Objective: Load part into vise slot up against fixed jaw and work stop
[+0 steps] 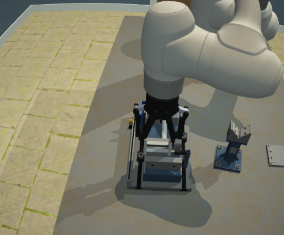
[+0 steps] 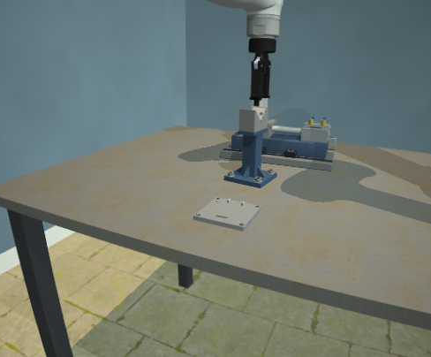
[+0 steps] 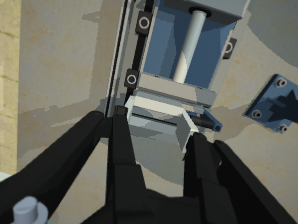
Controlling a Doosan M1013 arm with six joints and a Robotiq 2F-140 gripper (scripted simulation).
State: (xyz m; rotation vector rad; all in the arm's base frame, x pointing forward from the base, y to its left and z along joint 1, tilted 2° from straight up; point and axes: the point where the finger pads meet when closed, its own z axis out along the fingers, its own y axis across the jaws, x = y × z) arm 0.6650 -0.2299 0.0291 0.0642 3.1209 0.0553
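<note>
Now: the part 2 cm below my hand. Also, from my hand: work stop: 7 cm to the left, 3 cm below; then moving jaw: 3 cm behind, 2 cm to the left, 4 cm below; then fixed jaw: 3 cm ahead, 2 cm to the left, 4 cm below.
</note>
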